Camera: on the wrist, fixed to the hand. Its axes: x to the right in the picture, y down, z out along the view.
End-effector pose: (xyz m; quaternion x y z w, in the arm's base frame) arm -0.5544 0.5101 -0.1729 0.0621 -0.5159 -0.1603 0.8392
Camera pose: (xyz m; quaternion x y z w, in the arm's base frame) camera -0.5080 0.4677 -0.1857 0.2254 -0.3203 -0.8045 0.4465
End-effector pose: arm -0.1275 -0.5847 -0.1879 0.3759 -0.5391 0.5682 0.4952
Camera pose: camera -0.0946 -0.5347 -0.1648 0.5636 -0.2459 -0.0873 0.7838
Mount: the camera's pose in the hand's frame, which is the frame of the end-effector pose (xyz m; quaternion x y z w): 0.0226 -0.0338 -0.0496 -0.2023 -0.0523 -0.7000 0.6829
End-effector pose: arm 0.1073 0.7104 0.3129 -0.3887 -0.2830 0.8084 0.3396
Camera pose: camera 0.1486 0.7580 0.3008 -0.0938 -0.6466 0.2774 0.7043
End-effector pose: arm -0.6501 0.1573 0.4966 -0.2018 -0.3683 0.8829 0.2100
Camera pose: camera -0.6360 0.2187 0.4848 0.1237 -0.5824 0.3920 0.7014
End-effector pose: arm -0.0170 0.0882 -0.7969 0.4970 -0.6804 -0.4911 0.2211
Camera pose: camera 0.0284 0.0450 -0.8103 -0.7453 0.0290 0.6538 0.1278
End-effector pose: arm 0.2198 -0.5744 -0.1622 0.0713 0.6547 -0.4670 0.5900
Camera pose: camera 0.1564 -0.5690 -0.1699 -0.5534 0.5606 -0.6032 0.1247
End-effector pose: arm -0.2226 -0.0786 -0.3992 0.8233 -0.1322 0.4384 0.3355
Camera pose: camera -0.2236 -0.0187 -0.3763 0.6098 0.3798 -0.0053 0.6956
